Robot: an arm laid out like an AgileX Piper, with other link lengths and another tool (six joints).
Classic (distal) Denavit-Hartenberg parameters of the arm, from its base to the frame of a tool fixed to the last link. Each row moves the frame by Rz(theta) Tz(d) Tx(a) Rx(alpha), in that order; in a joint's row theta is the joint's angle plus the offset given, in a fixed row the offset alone. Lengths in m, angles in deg.
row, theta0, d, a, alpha
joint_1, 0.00, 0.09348, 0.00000, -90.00
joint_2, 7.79, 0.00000, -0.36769, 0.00
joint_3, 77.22, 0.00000, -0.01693, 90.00
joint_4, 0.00, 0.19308, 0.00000, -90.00
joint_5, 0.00, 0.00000, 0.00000, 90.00
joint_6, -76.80, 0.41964, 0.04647, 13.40
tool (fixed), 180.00, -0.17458, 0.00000, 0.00
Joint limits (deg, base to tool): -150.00..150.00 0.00..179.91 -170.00..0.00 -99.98..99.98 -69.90..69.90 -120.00..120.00
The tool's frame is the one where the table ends.
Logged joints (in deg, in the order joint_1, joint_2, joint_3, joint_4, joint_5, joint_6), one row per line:
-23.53 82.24 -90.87 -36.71 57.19 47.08
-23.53 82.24 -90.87 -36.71 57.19 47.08
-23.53 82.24 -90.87 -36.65 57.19 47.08
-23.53 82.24 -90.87 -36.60 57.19 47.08
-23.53 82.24 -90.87 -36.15 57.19 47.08
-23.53 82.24 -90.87 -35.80 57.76 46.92
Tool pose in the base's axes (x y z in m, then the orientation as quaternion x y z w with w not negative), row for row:
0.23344 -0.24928 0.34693 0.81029 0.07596 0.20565 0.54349
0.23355 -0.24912 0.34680 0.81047 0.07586 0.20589 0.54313
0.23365 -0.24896 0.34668 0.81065 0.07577 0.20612 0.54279
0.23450 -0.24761 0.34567 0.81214 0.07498 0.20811 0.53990
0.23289 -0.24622 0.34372 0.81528 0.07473 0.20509 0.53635
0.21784 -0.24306 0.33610 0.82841 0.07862 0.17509 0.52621
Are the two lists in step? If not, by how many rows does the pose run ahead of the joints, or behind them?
The pose runs 1 row ahead of the joints: the pose in row i belongs to the joints in row i + 1.
